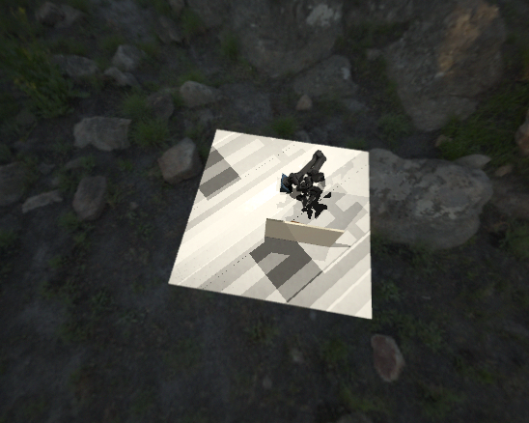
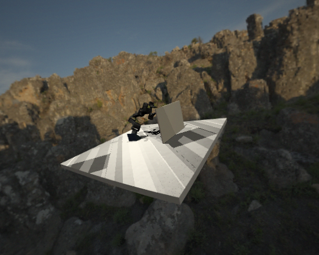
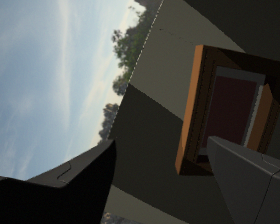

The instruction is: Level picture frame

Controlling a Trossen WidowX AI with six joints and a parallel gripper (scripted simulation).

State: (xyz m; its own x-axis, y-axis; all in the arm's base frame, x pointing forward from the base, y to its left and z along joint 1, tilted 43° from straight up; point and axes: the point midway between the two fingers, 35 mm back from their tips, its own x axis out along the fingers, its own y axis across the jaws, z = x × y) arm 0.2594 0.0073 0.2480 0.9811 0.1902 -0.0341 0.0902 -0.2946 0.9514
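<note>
Now: gripper tip 130 mm short of the brown wooden picture frame and 110 mm above it. Also, from my gripper tip: wall panel 140 mm ahead, 10 mm to the left, 120 mm below.
</note>
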